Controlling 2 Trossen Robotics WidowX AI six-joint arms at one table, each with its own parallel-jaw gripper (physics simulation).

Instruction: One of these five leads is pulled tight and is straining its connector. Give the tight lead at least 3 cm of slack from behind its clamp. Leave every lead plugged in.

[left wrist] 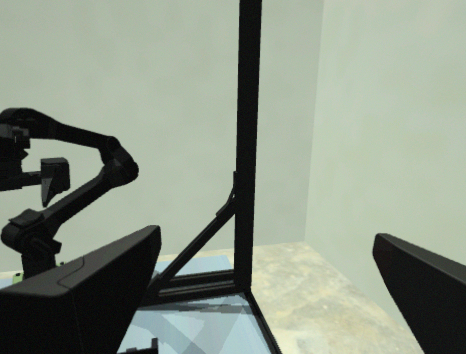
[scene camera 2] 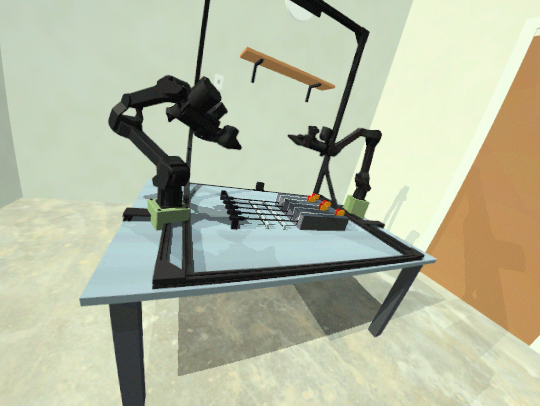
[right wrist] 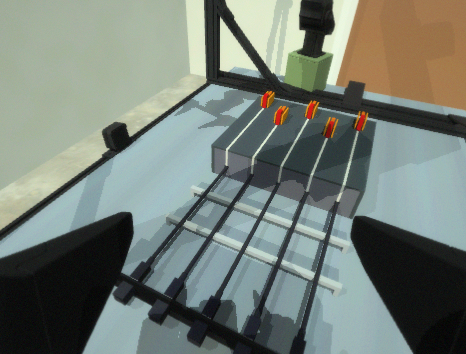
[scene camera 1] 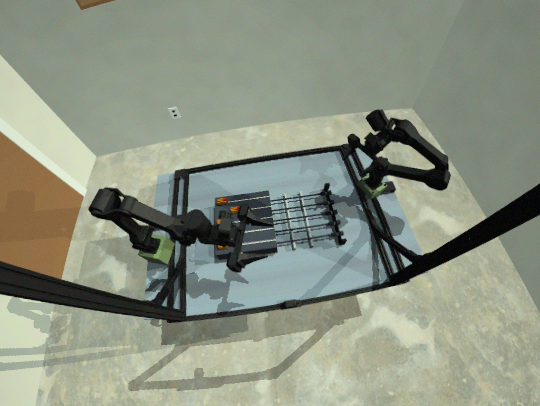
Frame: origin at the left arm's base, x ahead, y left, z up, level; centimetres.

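Where they show: left gripper, fingertip midpoint: (left wrist: 265, 239) (scene camera 2: 288, 135) (scene camera 1: 270, 239); right gripper, fingertip midpoint: (left wrist: 5, 211) (scene camera 2: 232, 145) (right wrist: 244, 224) (scene camera 1: 351, 167); left arm's base, origin of the base link: (scene camera 2: 358, 198) (right wrist: 311, 53) (scene camera 1: 151, 245); right arm's base, origin of the base link: (scene camera 2: 168, 203) (scene camera 1: 373, 182).
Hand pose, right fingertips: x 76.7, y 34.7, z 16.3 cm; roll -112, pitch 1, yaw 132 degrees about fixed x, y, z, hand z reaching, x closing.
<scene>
Each offset is from my right fingertips to the centre of the thing. "spot": to the spot under its first point.
Five dark leads run from plugs on a black rail @[spot: dx -0.8, dy -13.2, dz -22.9 cm] (right wrist: 149, 289) (scene camera 1: 334, 215) over two white bars to a dark grey block (right wrist: 332, 167) (scene camera 2: 322, 222). White lines continue across its top to five red-and-orange clips, such as the leftmost clip @[spot: dx -45.9, dy -28.6, dz -19.0 cm] (right wrist: 267, 99) and the rightmost clip @[spot: dx -50.3, dy -8.3, dz -18.5 cm] (right wrist: 361, 121). All leads look nearly straight; I cannot tell which is tight. My left gripper (scene camera 1: 269, 240) (left wrist: 265, 239) is open and empty above the block, covering part of it in scene camera 1. My right gripper (right wrist: 244, 224) (scene camera 2: 237, 145) is open and empty, high above the rail side.
The upper white bar @[spot: dx -20.3, dy -15.2, dz -25.3 cm] (right wrist: 240, 206) and the lower white bar @[spot: dx -12.0, dy -16.9, dz -25.4 cm] (right wrist: 197, 230) cross under the leads. A black frame (scene camera 2: 290, 270) borders the table, with tall posts and diagonal braces. A small black box (right wrist: 115, 136) stands on the frame's edge. Green bases (scene camera 1: 159, 250) (scene camera 2: 170, 215) carry the arms.
</scene>
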